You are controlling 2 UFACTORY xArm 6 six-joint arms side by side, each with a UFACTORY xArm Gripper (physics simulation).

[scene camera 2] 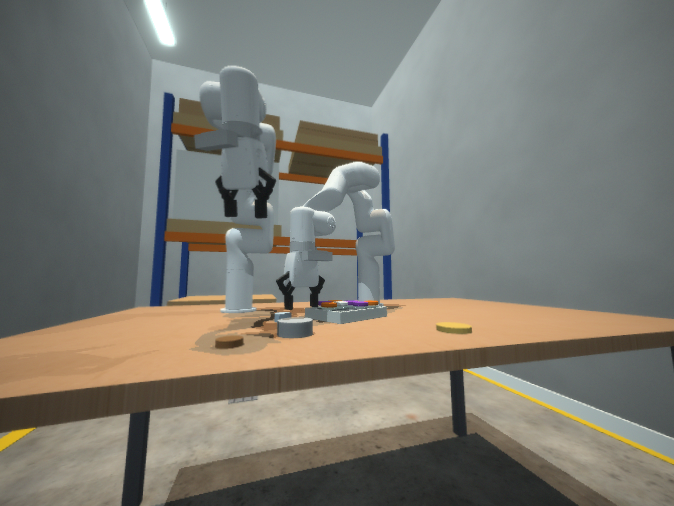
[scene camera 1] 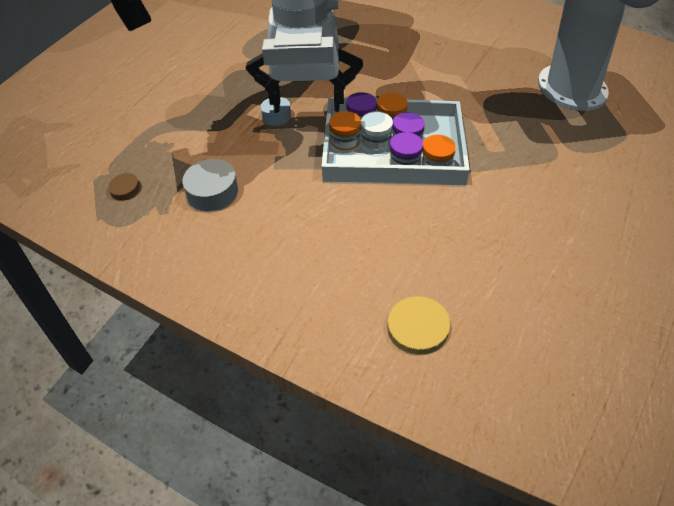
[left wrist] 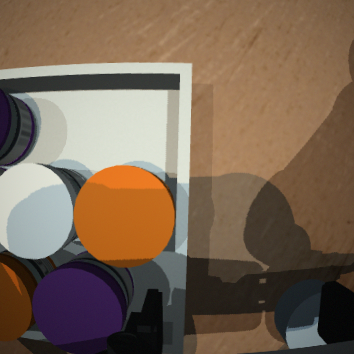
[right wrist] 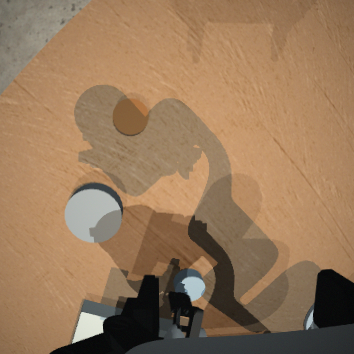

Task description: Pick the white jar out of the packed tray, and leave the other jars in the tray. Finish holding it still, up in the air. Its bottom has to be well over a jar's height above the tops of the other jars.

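Frame: origin at the left arm's base, x ahead, y left, z up, level; centimetres.
Seen in the pictures: left gripper, fingertip midpoint: (scene camera 2: 301,308) (scene camera 1: 307,106) (left wrist: 243,313) (right wrist: 168,317); right gripper, fingertip midpoint: (scene camera 2: 245,217) (scene camera 1: 136,4) (right wrist: 239,300); left arm's base at its link origin: (scene camera 1: 572,88); right arm's base at its link origin: (scene camera 2: 238,311).
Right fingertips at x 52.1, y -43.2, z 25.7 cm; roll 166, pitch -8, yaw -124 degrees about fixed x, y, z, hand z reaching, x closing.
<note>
Pixels of each thing's middle, then the offset from my right fingertips to it.
- white jar at the middle of its body: (left wrist: 48,207) (scene camera 1: 376,133) (scene camera 2: 340,309) dx -18.5, dy +24.8, dz -23.1 cm
- packed tray at the middle of its body: (left wrist: 16,203) (scene camera 1: 394,139) (scene camera 2: 346,312) dx -20.0, dy +27.0, dz -24.2 cm
- orange jar at the middle of its body: (left wrist: 130,211) (scene camera 1: 345,132) (scene camera 2: 329,310) dx -15.9, dy +21.0, dz -23.1 cm
- small pale blue cylinder at the middle of its body: (left wrist: 313,318) (scene camera 1: 275,111) (right wrist: 188,284) (scene camera 2: 282,317) dx -15.1, dy +7.9, dz -24.6 cm
- grey cylinder at the middle of its body: (right wrist: 94,212) (scene camera 1: 210,184) (scene camera 2: 295,327) dx +2.9, dy +11.5, dz -24.2 cm
- brown disc at the middle of its body: (right wrist: 130,115) (scene camera 1: 124,186) (scene camera 2: 229,341) dx +10.3, dy +0.1, dz -25.1 cm
- yellow disc at the middle of its body: (scene camera 1: 418,324) (scene camera 2: 453,327) dx +4.4, dy +47.1, dz -25.1 cm
The white jar (scene camera 1: 376,124) (scene camera 2: 341,303) (left wrist: 37,210) stands in the packed tray (scene camera 1: 394,174) (scene camera 2: 360,314) (left wrist: 185,125). An orange jar (scene camera 1: 345,124) (left wrist: 125,215) is close beside it. Purple jars (scene camera 1: 408,125) (left wrist: 80,307) and other orange jars (scene camera 1: 438,148) (left wrist: 10,300) stand around it. My left gripper (scene camera 1: 307,107) (scene camera 2: 301,306) (left wrist: 243,313) is open and low, at the tray's left back corner in scene camera 1, left of the white jar. My right gripper (scene camera 2: 245,209) (right wrist: 239,300) is open and high above the table; part of it shows in scene camera 1.
A small pale blue cylinder (scene camera 1: 276,114) (scene camera 2: 281,315) (left wrist: 304,320) (right wrist: 191,286) stands by one left finger. A grey cylinder (scene camera 1: 209,185) (scene camera 2: 295,327) (right wrist: 93,214), a brown disc (scene camera 1: 124,186) (scene camera 2: 229,341) (right wrist: 130,117) and a yellow disc (scene camera 1: 418,324) (scene camera 2: 454,327) lie nearer the front.
</note>
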